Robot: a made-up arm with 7 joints. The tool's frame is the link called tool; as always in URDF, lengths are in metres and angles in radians.
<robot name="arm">
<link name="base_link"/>
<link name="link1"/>
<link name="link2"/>
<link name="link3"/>
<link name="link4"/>
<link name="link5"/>
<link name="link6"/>
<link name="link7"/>
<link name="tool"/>
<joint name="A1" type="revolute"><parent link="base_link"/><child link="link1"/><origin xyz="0.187 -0.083 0.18"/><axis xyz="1 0 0"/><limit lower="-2.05" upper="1.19" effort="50" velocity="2.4"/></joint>
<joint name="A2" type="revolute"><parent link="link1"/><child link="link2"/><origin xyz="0.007 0.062 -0.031"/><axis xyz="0.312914 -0.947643 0.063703"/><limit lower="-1.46" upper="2.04" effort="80" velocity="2.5"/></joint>
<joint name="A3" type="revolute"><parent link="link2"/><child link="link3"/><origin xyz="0.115 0.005 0.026"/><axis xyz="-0.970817 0.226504 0.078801"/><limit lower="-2.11" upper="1.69" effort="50" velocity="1.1"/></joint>
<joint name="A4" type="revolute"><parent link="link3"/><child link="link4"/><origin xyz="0.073 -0.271 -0.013"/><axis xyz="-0.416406 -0.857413 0.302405"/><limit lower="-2.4" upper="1.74" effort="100" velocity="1.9"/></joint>
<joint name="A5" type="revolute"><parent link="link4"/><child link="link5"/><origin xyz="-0.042 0.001 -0.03"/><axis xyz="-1 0 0"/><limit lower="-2.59" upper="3.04" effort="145" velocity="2.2"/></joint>
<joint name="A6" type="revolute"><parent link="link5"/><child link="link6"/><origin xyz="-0.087 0.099 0.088"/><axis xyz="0 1 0"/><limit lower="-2.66" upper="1.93" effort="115" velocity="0.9"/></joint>
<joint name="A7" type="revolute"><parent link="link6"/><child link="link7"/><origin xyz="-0.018 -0.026 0.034"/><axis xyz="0 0 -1"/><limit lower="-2.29" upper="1.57" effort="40" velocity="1.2"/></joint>
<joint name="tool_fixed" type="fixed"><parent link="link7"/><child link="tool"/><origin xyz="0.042 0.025 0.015"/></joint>
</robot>
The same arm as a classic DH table. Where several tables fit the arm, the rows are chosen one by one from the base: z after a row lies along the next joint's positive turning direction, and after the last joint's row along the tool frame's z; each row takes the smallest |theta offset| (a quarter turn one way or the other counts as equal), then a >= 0, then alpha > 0; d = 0 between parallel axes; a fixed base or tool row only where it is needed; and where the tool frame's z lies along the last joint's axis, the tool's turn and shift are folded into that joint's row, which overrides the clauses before.
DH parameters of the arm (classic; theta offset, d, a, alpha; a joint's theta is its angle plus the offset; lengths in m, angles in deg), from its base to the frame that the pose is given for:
base (fixed): -90 0.18 0.083 -90
A1: 86.15 0.2151 0.0268 71.77
A2: -6.28 -0.0983 -0.0382 120.89
A3: 10.04 -0.3143 0.0749 -76.47
A4: 8.85 0.2305 0.028 65.39
A5: -19.43 0.134 -0.088 90
A6: 90 0.073 0.018 90
A7: -30.76 0 -0.0489 180
tool (fixed): 149.24 0.049 0 0
Joint limits (deg, base to tool): -117.46..68.18 -83.65..116.88 -120.89..96.83 -137.51..99.69 -148.4..174.18 -152.41..110.58 -131.21..89.95

